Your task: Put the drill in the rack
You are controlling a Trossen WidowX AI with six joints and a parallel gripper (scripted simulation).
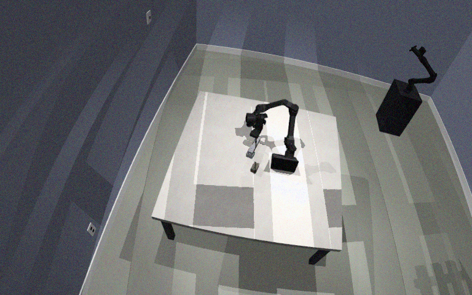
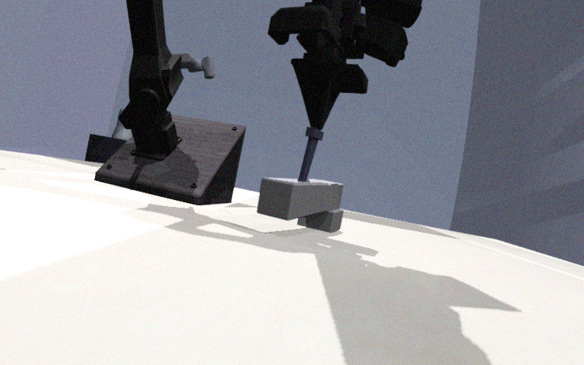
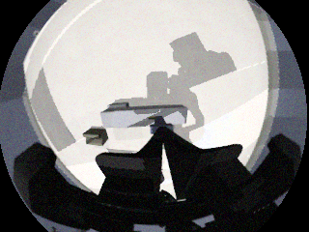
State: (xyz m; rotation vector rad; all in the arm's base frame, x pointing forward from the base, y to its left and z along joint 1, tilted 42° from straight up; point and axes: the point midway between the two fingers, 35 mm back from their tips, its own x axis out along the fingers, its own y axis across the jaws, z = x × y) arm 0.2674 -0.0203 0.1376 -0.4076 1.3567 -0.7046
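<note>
Right now my gripper tip is 30 mm above the dark blue key. Also, from my gripper tip: grey block (80 mm below, 40 mm to the left).
</note>
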